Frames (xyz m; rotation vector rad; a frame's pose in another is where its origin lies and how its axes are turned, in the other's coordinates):
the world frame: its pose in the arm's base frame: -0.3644 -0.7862 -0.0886 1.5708 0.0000 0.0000
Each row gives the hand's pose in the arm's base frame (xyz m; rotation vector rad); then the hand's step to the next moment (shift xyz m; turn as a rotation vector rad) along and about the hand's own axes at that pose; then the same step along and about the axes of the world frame.
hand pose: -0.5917 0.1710 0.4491 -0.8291 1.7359 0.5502
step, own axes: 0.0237 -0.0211 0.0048 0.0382 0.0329 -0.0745
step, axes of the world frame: 0.0149 -0.0232 0.0164 -0.0783 -0.0145 0.0418
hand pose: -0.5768 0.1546 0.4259 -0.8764 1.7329 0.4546
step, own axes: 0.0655 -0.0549 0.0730 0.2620 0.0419 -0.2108
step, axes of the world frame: 0.0794 -0.0791 0.0080 -0.2048 -0.1784 0.2027
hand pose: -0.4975 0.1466 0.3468 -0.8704 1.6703 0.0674
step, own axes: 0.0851 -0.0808 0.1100 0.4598 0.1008 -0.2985
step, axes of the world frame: 0.1339 -0.0752 0.0479 -0.3162 -0.3460 0.3017
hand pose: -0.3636 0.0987 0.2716 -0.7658 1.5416 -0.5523
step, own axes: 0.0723 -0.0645 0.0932 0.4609 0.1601 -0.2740
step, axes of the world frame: 0.1008 -0.0122 0.0881 -0.3009 -0.3931 0.2610
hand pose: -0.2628 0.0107 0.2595 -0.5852 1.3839 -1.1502
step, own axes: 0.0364 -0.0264 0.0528 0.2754 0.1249 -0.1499
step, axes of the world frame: 0.0354 0.0159 0.0575 -0.1586 -0.2582 0.1486
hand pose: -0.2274 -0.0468 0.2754 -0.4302 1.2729 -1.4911
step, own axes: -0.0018 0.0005 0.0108 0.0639 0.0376 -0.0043
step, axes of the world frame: 0.0095 0.0041 0.0035 -0.0082 -0.0563 0.0477
